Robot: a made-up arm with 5 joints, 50 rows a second.
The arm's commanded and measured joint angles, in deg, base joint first. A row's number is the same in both.
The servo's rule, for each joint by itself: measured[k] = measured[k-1] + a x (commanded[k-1-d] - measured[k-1]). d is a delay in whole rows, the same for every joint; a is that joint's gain. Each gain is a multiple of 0.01, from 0.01 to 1. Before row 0 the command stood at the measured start. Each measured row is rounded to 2 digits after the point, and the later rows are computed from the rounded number. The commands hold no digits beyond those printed.
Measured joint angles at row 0: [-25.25, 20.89, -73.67, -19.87, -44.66]
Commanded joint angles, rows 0 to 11: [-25.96, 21.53, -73.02, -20.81, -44.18]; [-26.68, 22.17, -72.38, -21.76, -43.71]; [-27.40, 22.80, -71.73, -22.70, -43.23]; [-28.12, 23.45, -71.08, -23.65, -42.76]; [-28.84, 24.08, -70.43, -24.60, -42.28]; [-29.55, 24.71, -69.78, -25.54, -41.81]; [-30.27, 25.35, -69.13, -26.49, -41.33]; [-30.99, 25.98, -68.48, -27.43, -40.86]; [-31.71, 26.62, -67.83, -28.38, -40.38]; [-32.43, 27.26, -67.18, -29.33, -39.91]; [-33.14, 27.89, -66.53, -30.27, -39.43]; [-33.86, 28.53, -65.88, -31.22, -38.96]
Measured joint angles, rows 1 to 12: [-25.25, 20.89, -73.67, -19.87, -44.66]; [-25.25, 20.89, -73.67, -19.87, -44.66]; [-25.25, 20.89, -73.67, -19.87, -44.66]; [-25.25, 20.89, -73.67, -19.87, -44.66]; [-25.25, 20.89, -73.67, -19.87, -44.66]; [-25.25, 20.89, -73.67, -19.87, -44.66]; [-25.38, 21.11, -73.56, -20.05, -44.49]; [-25.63, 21.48, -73.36, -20.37, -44.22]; [-25.97, 21.94, -73.08, -20.81, -43.87]; [-26.38, 22.47, -72.74, -21.35, -43.48]; [-26.85, 23.03, -72.35, -21.97, -43.06]; [-27.36, 23.62, -71.91, -22.65, -42.62]
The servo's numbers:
d 6
a 0.19 0.35 0.17 0.19 0.35

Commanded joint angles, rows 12 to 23: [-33.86, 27.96, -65.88, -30.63, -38.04]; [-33.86, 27.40, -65.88, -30.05, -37.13]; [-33.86, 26.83, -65.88, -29.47, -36.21]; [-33.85, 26.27, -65.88, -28.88, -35.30]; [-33.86, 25.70, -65.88, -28.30, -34.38]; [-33.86, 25.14, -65.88, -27.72, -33.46]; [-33.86, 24.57, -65.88, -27.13, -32.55]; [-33.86, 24.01, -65.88, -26.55, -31.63]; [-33.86, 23.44, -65.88, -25.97, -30.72]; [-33.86, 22.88, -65.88, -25.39, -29.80]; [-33.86, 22.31, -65.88, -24.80, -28.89]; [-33.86, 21.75, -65.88, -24.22, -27.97]
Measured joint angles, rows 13 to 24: [-27.91, 24.23, -71.44, -23.38, -42.17]; [-28.50, 24.84, -70.94, -24.15, -41.71]; [-29.11, 25.46, -70.41, -24.95, -41.24]; [-29.74, 26.09, -69.86, -25.78, -40.77]; [-30.39, 26.72, -69.29, -26.63, -40.30]; [-31.05, 27.35, -68.71, -27.50, -39.83]; [-31.58, 27.56, -68.23, -28.09, -39.20]; [-32.01, 27.50, -67.83, -28.46, -38.48]; [-32.36, 27.27, -67.50, -28.65, -37.69]; [-32.64, 26.92, -67.22, -28.69, -36.85]; [-32.87, 26.49, -66.99, -28.62, -35.99]; [-33.06, 26.02, -66.80, -28.45, -35.10]
